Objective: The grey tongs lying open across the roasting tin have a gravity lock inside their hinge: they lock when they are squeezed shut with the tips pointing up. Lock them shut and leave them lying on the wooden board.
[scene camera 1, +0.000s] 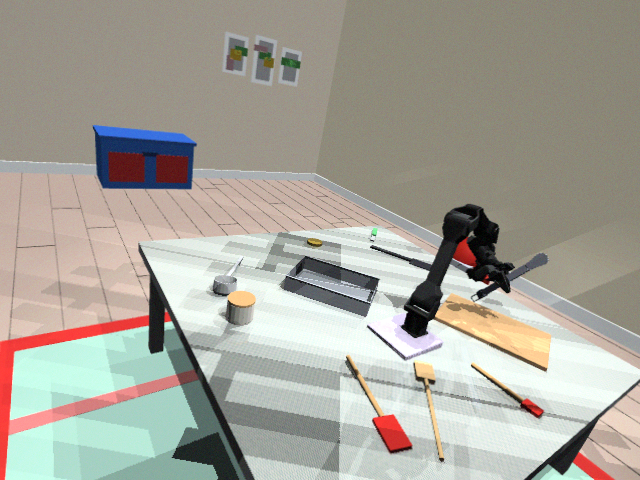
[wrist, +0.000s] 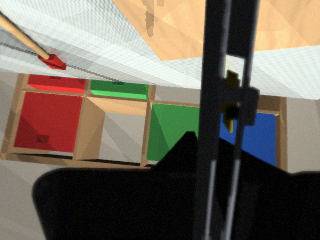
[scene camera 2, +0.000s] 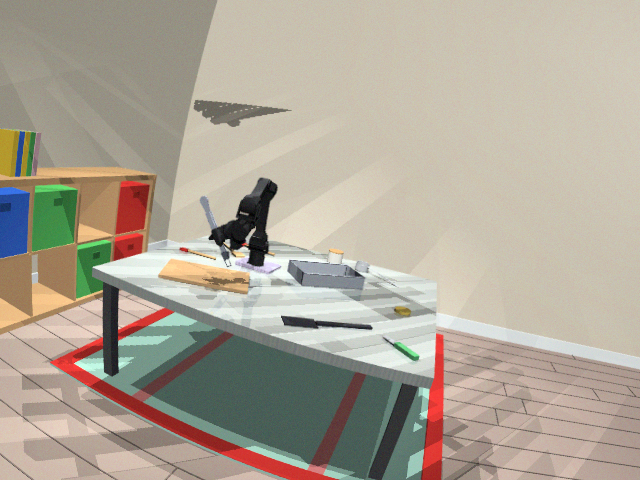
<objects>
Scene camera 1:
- my gripper: 509, 292
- wooden board: 528, 344
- roasting tin: 331, 284
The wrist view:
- my gripper: 197, 139
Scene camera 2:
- wooden board: 212, 277
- roasting tin: 307, 273
</objects>
